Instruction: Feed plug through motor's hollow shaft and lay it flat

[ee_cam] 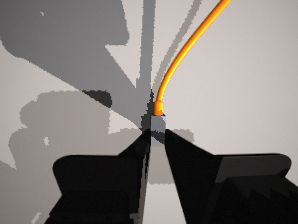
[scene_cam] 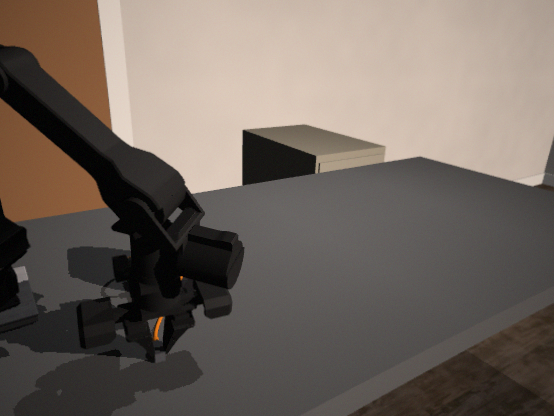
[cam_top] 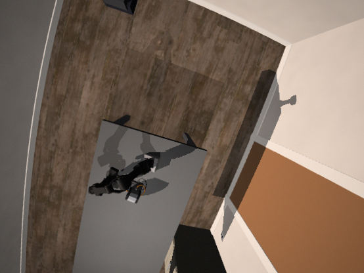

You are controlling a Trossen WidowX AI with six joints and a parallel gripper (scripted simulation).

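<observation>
Right now the grey plug is 30 mm below my hand and 10 mm to the left of it. The rest, counted from my hand: thin grey plate (160 mm to the left, 130 mm ahead, 40 mm below).
</observation>
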